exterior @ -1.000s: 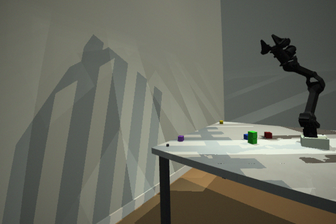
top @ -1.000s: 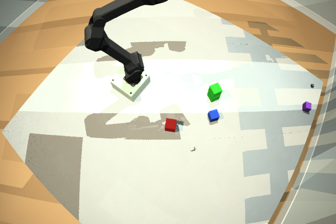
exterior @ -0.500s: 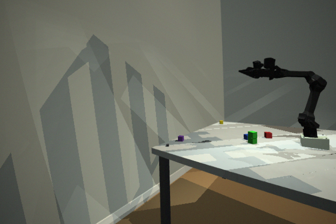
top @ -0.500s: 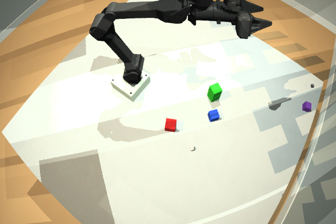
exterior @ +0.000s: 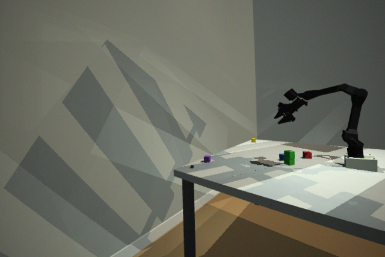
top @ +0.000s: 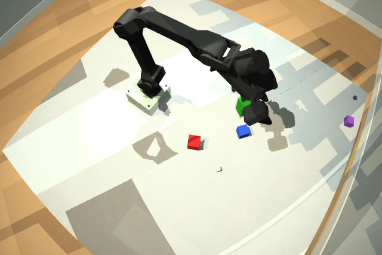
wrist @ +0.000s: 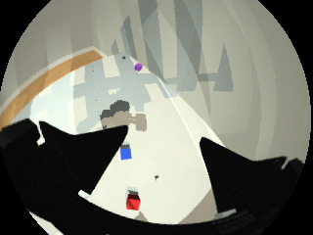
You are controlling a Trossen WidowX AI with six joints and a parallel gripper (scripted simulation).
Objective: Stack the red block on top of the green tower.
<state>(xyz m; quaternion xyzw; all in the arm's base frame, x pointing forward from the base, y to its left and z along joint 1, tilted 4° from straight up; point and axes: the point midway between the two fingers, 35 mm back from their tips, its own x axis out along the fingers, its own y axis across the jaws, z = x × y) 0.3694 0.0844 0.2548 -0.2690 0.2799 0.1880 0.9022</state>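
Right now my gripper tip is 240 mm above the red block, 160 mm past it and 140 mm to the left of it. The rest, counted from my gripper tip: blue block (250 mm below, 50 mm behind, 10 mm to the left); tiny white piece (260 mm below, 160 mm to the right, 30 mm behind); purple block (370 mm to the left, 330 mm ahead, 250 mm below).
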